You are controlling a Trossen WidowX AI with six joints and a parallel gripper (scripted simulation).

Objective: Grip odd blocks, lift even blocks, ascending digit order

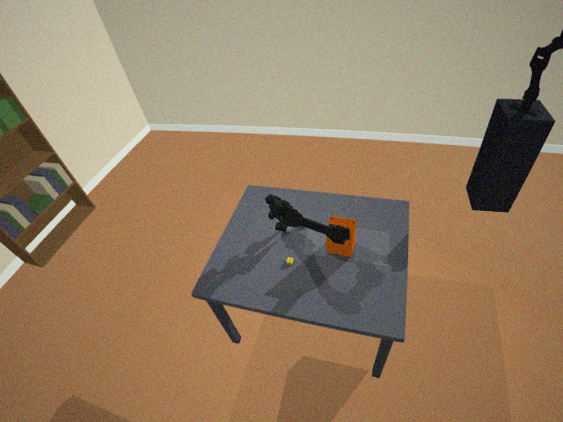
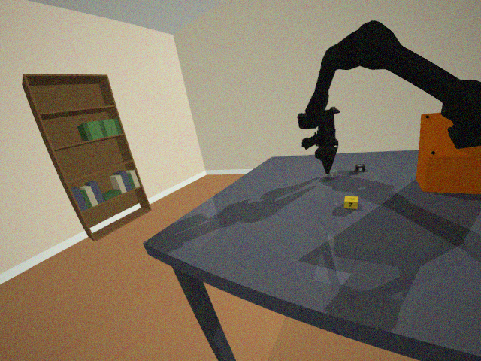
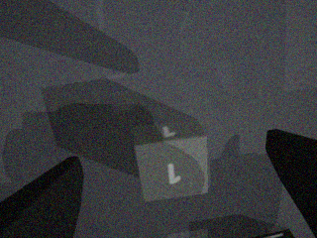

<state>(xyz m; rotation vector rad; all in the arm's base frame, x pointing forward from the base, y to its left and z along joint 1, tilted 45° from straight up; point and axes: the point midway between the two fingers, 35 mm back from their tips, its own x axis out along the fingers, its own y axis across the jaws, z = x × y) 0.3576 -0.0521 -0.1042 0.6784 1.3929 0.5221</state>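
Right now the grey block is 10 mm below my gripper tip and 10 mm behind it. The rest, counted from my gripper tip: yellow block (230 mm to the left, 70 mm behind, 10 mm below); then black block (110 mm behind, 60 mm to the right, 10 mm below).
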